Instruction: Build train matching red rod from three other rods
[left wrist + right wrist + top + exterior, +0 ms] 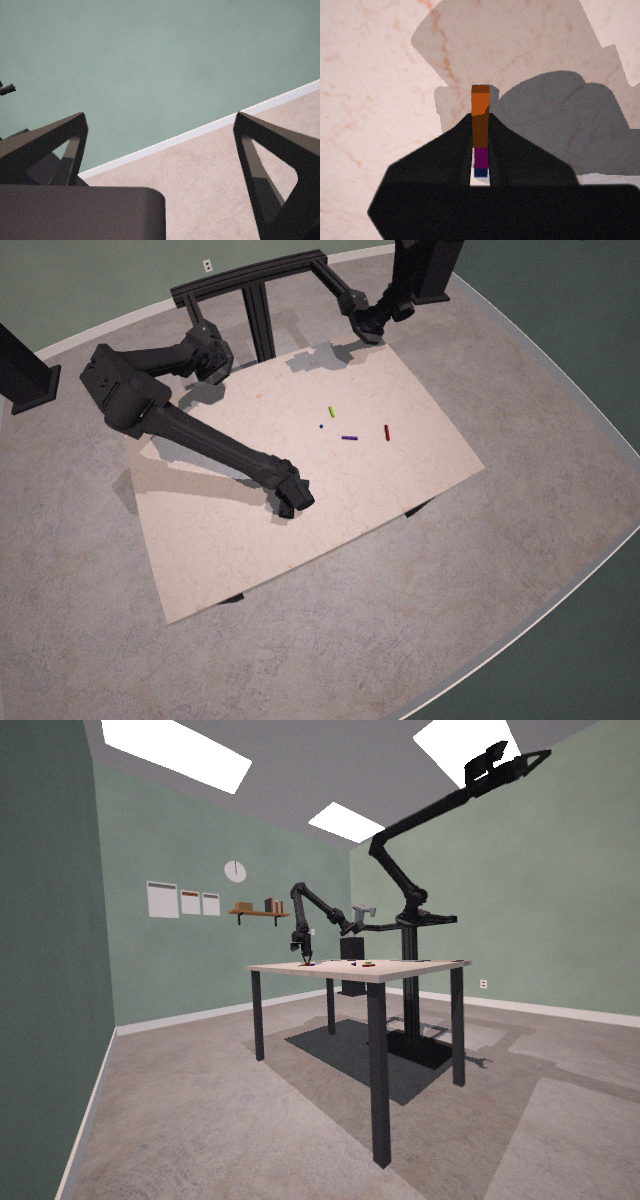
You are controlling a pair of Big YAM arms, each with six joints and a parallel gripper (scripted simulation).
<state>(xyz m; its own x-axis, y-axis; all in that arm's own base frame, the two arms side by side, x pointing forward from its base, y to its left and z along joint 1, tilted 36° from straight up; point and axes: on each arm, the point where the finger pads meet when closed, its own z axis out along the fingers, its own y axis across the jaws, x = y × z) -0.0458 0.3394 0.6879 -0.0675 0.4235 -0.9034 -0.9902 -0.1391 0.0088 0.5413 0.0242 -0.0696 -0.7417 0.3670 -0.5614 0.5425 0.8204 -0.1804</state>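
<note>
Now: the orange rod 1 cm ahead of my right hand. From my right hand the other things lie so: purple rod: 16 cm behind, 28 cm to the left, 1 cm below; then magenta rod: 2 cm behind, 1 cm to the left, 1 cm below; then lime rod: 30 cm behind, 25 cm to the left, 1 cm below.
</note>
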